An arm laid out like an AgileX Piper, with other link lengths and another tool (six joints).
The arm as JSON. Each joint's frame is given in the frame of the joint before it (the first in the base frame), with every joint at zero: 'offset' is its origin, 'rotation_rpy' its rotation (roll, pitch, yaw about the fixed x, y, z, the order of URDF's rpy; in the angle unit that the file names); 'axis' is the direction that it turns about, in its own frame. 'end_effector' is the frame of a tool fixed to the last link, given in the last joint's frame.
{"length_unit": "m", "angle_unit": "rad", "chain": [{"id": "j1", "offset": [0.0, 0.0, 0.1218], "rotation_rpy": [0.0, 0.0, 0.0], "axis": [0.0, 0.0, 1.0]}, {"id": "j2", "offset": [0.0, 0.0, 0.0], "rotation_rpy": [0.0, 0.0, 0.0], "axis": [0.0, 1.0, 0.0]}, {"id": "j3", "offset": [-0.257, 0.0, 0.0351], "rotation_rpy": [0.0, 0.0, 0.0], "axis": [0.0, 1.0, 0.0]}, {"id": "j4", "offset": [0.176, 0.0, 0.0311], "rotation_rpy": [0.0, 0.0, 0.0], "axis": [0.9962, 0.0, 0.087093]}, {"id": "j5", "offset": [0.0, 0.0, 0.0], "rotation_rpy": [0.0, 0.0, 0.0], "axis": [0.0, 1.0, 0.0]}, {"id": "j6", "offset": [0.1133, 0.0, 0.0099], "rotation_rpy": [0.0, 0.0, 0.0], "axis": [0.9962, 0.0, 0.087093]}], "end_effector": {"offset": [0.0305, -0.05, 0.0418], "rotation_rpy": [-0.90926, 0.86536, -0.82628]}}
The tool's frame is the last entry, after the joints.
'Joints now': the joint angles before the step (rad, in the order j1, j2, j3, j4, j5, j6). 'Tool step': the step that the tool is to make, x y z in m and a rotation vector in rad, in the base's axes. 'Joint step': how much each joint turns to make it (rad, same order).
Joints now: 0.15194 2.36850 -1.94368 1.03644 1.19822 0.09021
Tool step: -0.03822 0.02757 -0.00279 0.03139 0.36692 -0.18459
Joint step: 0.06982 0.00002 -0.00071 0.01695 0.00000 0.44163
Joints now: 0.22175 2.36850 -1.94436 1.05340 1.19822 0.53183
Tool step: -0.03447 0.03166 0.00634 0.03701 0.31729 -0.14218
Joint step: 0.06593 0.00556 0.00000 0.04918 0.00001 0.35620
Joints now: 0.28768 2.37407 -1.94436 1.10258 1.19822 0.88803
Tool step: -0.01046 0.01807 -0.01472 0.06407 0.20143 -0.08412
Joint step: 0.01395 0.07492 -0.00039 0.10446 -0.00229 0.11816
